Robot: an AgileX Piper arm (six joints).
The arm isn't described. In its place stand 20 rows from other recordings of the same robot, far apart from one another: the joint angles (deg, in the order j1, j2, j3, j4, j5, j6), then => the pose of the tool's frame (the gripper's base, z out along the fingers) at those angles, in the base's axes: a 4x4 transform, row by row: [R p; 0 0 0 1], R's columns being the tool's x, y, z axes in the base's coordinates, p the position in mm.
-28.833 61.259 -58.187 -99.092 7.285 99.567 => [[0.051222, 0.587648, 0.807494, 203.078], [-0.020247, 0.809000, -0.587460, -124.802], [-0.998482, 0.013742, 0.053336, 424.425], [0, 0, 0, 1]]
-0.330 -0.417 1.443 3.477 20.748 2.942 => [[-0.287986, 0.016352, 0.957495, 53.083], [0.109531, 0.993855, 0.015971, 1.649], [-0.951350, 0.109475, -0.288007, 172.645], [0, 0, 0, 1]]
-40.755 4.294 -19.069 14.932 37.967 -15.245 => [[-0.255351, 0.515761, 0.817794, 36.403], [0.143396, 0.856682, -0.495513, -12.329], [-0.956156, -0.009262, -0.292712, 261.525], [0, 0, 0, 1]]
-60.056 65.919 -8.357 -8.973 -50.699 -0.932 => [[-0.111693, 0.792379, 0.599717, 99.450], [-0.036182, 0.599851, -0.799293, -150.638], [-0.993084, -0.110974, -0.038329, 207.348], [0, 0, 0, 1]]
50.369 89.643 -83.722 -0.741 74.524 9.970 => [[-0.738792, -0.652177, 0.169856, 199.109], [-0.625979, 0.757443, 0.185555, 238.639], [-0.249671, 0.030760, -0.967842, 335.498], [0, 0, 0, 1]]
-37.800 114.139 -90.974 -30.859 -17.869 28.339 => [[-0.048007, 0.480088, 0.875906, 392.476], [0.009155, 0.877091, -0.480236, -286.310], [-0.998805, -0.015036, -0.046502, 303.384], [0, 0, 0, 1]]
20.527 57.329 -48.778 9.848 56.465 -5.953 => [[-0.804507, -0.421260, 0.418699, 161.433], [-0.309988, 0.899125, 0.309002, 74.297], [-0.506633, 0.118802, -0.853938, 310.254], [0, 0, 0, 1]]
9.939 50.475 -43.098 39.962 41.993 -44.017 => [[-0.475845, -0.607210, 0.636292, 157.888], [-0.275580, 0.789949, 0.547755, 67.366], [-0.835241, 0.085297, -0.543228, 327.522], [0, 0, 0, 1]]
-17.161 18.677 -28.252 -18.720 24.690 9.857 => [[-0.200494, 0.396779, 0.895750, 64.305], [-0.069084, 0.906314, -0.416921, -32.626], [-0.977256, -0.145472, -0.154300, 320.338], [0, 0, 0, 1]]
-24.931 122.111 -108.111 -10.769 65.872 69.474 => [[0.045103, 0.984924, 0.167002, 408.686], [0.964061, 0.000900, -0.265679, -207.087], [-0.261824, 0.172984, -0.949487, 237.741], [0, 0, 0, 1]]
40.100 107.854 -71.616 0.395 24.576 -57.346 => [[0.196399, -0.882224, 0.427912, 305.996], [-0.930862, -0.030632, 0.364084, 258.014], [-0.308096, -0.469833, -0.827245, 193.428], [0, 0, 0, 1]]
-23.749 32.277 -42.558 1.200 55.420 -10.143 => [[-0.646212, 0.288296, 0.706609, 80.735], [0.104753, 0.950645, -0.292063, -33.808], [-0.755935, -0.114715, -0.644518, 335.082], [0, 0, 0, 1]]
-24.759 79.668 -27.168 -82.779 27.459 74.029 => [[-0.787804, 0.529909, 0.313945, 185.615], [0.229676, 0.725690, -0.648554, -131.447], [-0.571501, -0.438828, -0.693409, 174.617], [0, 0, 0, 1]]
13.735 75.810 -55.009 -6.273 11.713 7.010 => [[-0.451033, -0.211454, 0.867097, 288.213], [-0.094676, 0.977383, 0.189102, 68.367], [-0.887472, 0.003198, -0.460851, 317.174], [0, 0, 0, 1]]
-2.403 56.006 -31.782 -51.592 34.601 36.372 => [[-0.726053, 0.246881, 0.641792, 176.426], [-0.120592, 0.873149, -0.472302, -47.932], [-0.676982, -0.420311, -0.604180, 261.929], [0, 0, 0, 1]]
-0.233 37.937 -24.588 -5.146 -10.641 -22.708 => [[0.040500, 0.007215, 0.999153, 143.221], [-0.465966, 0.884714, 0.012499, 0.925], [-0.883875, -0.466078, 0.039193, 315.968], [0, 0, 0, 1]]
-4.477 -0.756 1.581 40.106 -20.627 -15.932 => [[0.428429, 0.135806, 0.893312, 46.996], [0.337385, 0.893094, -0.297581, -24.395], [-0.838225, 0.428882, 0.336808, 228.702], [0, 0, 0, 1]]
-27.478 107.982 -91.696 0.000 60.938 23.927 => [[-0.585110, 0.764403, 0.270802, 356.553], [0.761447, 0.632742, -0.140839, -185.436], [-0.279006, 0.123796, -0.952277, 265.499], [0, 0, 0, 1]]
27.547 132.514 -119.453 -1.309 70.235 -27.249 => [[-0.555679, -0.809448, 0.189777, 434.570], [-0.813861, 0.576232, 0.074742, 224.470], [-0.169855, -0.112919, -0.978978, 202.568], [0, 0, 0, 1]]
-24.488 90.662 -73.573 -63.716 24.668 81.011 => [[-0.110325, 0.778159, 0.618302, 321.698], [0.390975, 0.605923, -0.692817, -183.944], [-0.913765, 0.165306, -0.371089, 340.134], [0, 0, 0, 1]]
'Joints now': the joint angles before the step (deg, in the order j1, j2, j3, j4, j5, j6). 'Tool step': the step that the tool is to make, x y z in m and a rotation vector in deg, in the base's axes. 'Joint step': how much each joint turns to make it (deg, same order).
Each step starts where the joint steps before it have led.
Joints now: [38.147 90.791 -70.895 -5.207 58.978 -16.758]
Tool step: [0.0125 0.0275 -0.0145 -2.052 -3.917 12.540]
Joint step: [2.555 5.120 -2.577 -1.400 -5.115 -9.568]
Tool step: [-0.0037 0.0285 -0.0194 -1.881 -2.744 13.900]
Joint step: [3.740 3.628 -0.002 -0.002 -5.329 -10.221]
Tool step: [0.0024 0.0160 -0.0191 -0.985 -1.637 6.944]
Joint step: [1.442 3.392 -0.020 -0.140 -4.309 -5.362]
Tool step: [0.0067 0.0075 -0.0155 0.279 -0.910 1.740]
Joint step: [0.009 2.762 -0.112 -0.141 -3.620 -1.388]
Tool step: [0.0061 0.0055 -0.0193 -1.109 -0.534 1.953]
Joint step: [-0.006 3.126 0.008 -0.963 -2.836 -1.279]
